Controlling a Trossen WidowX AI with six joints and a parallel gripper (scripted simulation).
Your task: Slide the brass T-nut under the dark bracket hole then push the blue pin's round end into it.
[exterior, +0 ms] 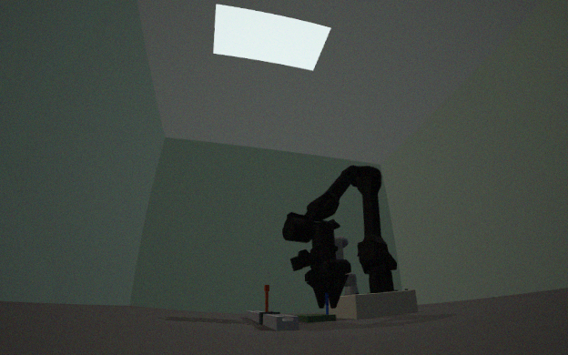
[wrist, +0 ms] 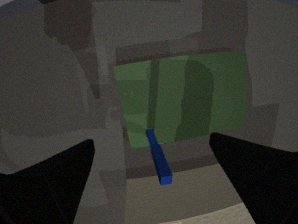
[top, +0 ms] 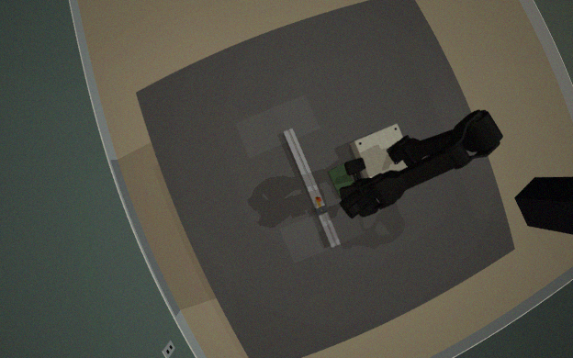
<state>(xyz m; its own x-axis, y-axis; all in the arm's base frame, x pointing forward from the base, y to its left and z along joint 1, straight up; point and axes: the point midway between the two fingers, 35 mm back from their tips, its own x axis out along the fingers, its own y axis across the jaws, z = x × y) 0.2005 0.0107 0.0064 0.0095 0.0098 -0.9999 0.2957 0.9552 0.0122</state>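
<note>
The blue pin lies right at my gripper tip. Also, from my gripper tip: brass T-nut: 14 cm ahead, 2 cm to the right, 2 cm above; green tray: 1 cm ahead, 2 cm to the right, 2 cm below.
</note>
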